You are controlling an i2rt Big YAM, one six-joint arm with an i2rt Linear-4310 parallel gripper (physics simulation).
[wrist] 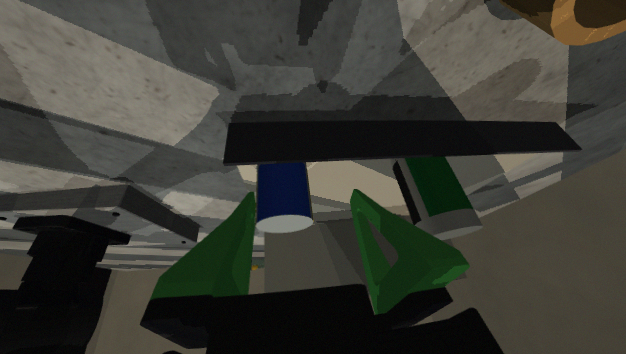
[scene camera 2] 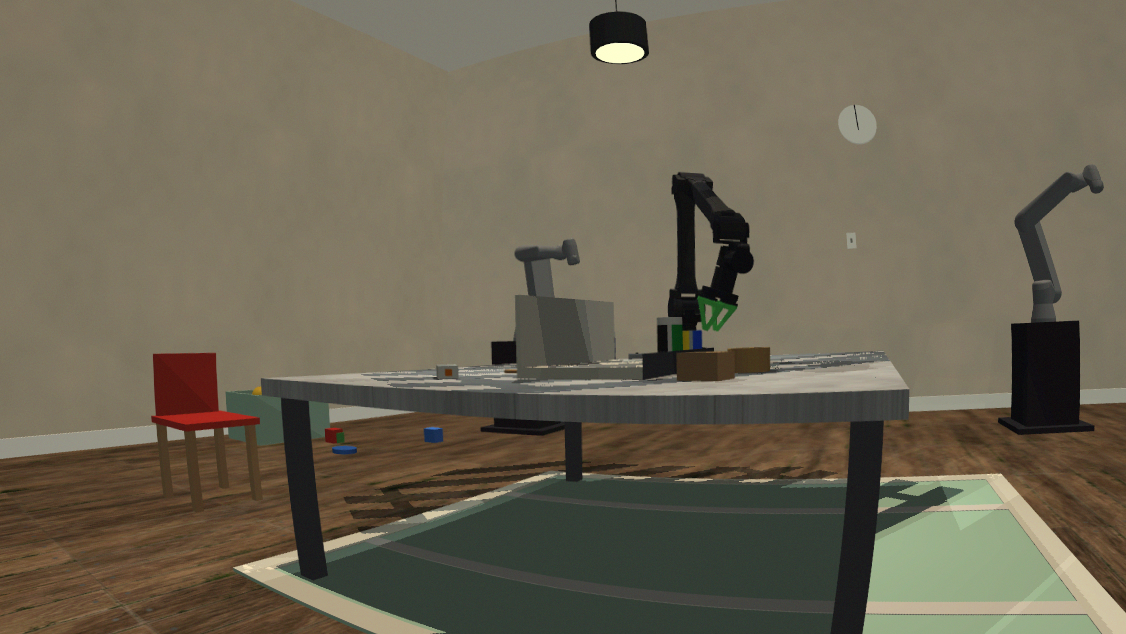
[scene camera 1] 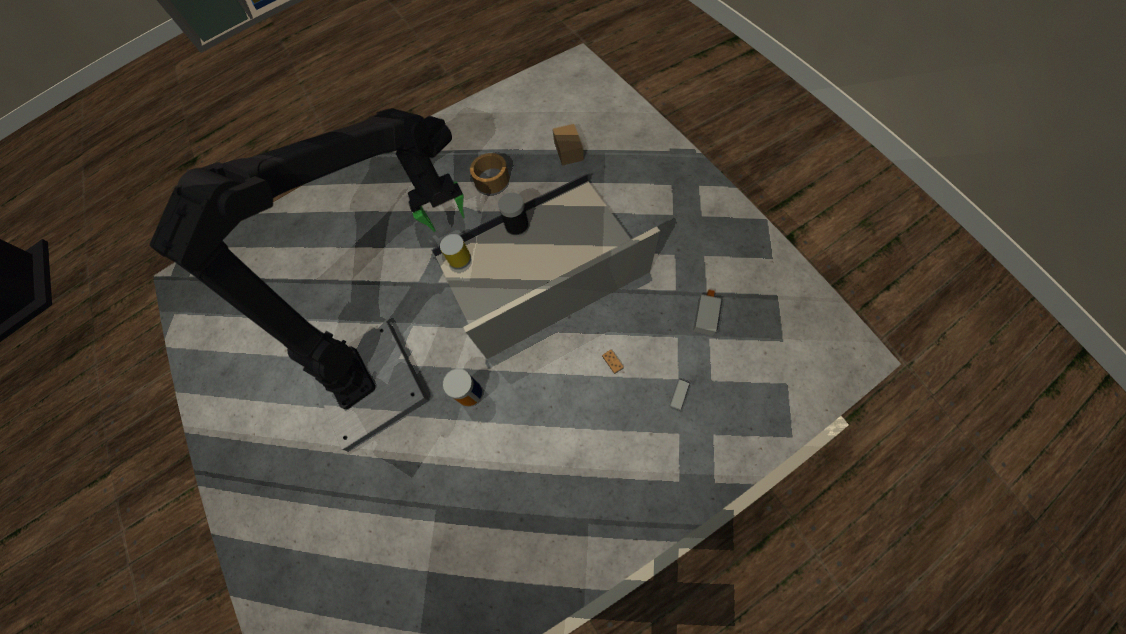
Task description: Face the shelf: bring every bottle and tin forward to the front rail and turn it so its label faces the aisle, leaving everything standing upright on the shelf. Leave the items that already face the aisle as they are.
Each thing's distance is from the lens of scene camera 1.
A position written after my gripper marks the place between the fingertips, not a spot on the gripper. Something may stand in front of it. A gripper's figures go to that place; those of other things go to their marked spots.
my gripper [scene camera 1: 448, 223]: 1.07 m
brown cardboard box [scene camera 1: 568, 144]: 1.22 m
blue tin with white lid [scene camera 1: 458, 384]: 0.89 m
The marked spots on the blue tin with white lid and the brown cardboard box are 0.68 m apart.
